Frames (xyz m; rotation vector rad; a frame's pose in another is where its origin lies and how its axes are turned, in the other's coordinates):
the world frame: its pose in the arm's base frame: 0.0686 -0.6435 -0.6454 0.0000 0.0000 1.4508
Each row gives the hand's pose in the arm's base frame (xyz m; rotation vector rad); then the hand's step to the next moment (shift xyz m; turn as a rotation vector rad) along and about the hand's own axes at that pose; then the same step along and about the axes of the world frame.
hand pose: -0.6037 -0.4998 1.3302 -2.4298 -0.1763 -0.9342
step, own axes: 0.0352 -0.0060 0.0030 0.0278 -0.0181 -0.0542
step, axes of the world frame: 0.0075 -0.0257 0.0238 -0.0163 0.0144 0.0597
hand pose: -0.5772 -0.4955 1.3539 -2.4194 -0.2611 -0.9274
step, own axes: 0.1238 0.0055 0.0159 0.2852 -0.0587 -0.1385
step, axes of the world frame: 0.0152 -0.1021 0.0703 -0.0145 -0.1163 0.3004
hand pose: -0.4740 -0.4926 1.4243 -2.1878 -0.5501 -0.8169
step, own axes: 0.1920 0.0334 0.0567 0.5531 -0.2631 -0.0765
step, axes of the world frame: 0.0675 -0.1706 0.0869 0.2092 -0.1820 0.5515
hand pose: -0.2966 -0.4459 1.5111 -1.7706 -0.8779 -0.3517
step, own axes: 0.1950 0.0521 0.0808 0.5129 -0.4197 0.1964
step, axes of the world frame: 0.1593 -0.1380 0.0536 0.4408 0.0338 0.5313
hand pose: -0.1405 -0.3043 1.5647 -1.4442 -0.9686 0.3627
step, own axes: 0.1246 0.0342 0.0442 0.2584 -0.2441 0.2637
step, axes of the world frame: 0.1313 -0.0373 0.0030 0.3096 0.1603 0.2727
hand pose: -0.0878 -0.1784 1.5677 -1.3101 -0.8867 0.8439
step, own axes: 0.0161 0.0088 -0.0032 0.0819 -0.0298 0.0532
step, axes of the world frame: 0.0149 -0.0079 -0.0079 0.0921 0.0233 0.0375
